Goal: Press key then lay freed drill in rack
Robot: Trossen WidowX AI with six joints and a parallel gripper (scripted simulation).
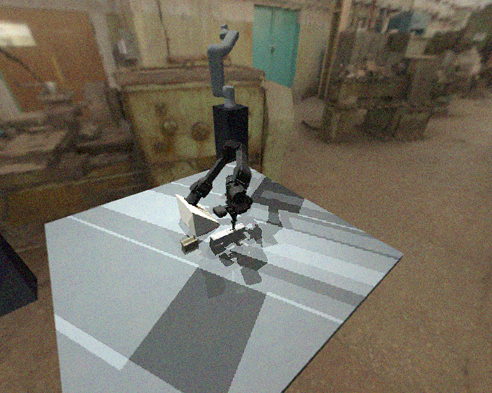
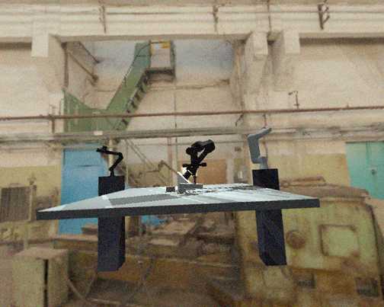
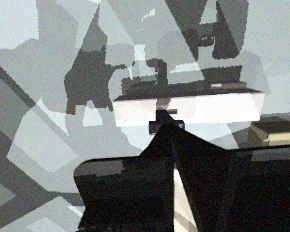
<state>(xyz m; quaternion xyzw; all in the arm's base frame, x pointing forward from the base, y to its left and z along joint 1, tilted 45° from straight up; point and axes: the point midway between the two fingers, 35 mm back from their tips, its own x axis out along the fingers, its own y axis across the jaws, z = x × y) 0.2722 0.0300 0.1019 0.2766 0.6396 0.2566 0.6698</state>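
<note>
My gripper tip is now 30 mm above the dark key. The rest, counted from my gripper tip: drill (70 mm below, 60 mm to the right, 10 mm behind); grey block (80 mm below, 40 mm to the right, 10 mm behind).
</note>
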